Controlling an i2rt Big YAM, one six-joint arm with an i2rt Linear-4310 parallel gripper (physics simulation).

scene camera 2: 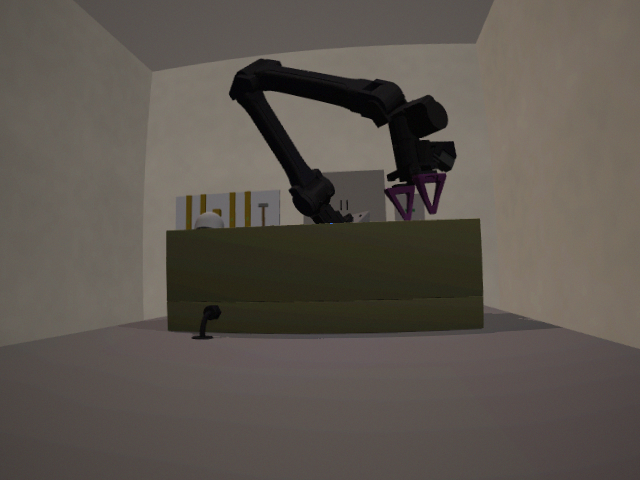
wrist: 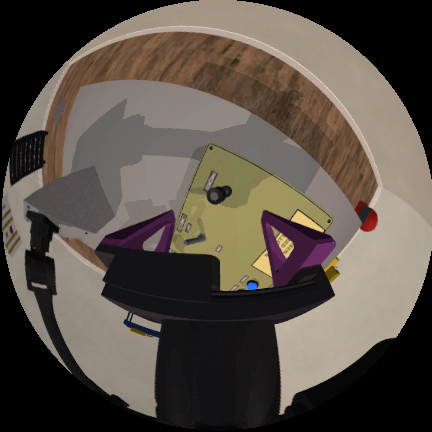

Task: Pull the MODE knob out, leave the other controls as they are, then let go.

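Where they show: gripper, between the fingertips: (scene camera 2: 419, 217) (wrist: 217, 214); arm's base, origin of its link: (wrist: 42, 219).
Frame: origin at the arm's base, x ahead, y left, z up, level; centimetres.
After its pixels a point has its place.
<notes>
The black MODE knob (wrist: 216, 195) {x 40.5, y 23.2, z -7.0 cm} stands up from the yellow-green panel (wrist: 270, 200) {x 49.6, y 26.2, z -9.8 cm} in the wrist view, beside a small label strip. A dark wider part shows behind its cap. My gripper (scene camera 2: 420, 215) {x 40.8, y 23.0, z -2.0 cm} (wrist: 217, 214) {x 40.8, y 23.0, z -2.0 cm} is open and empty, with its purple fingers wide apart. In the wrist view the knob appears between and slightly beyond the fingertips, touching neither. A dark lever (wrist: 195, 239) {x 41.9, y 11.5, z -10.7 cm} and a blue button (wrist: 252, 285) {x 57.8, y 8.9, z -5.3 cm} show on the panel nearer the gripper body. The panel's lower part is hidden by the gripper. In scene camera 2 the knob does not show.
A grey block (wrist: 75, 200) {x 7.4, y 4.6, z -10.1 cm} stands left of the panel, and a red rounded object (wrist: 369, 219) is at the right table edge. In scene camera 2, the green bench front (scene camera 2: 320, 268) {x 62.5, y 6.8, z -11.8 cm} hides the panel, and a white helmet-like dome (scene camera 2: 209, 220) {x 61.3, y -12.0, z -3.4 cm} is at the left.
</notes>
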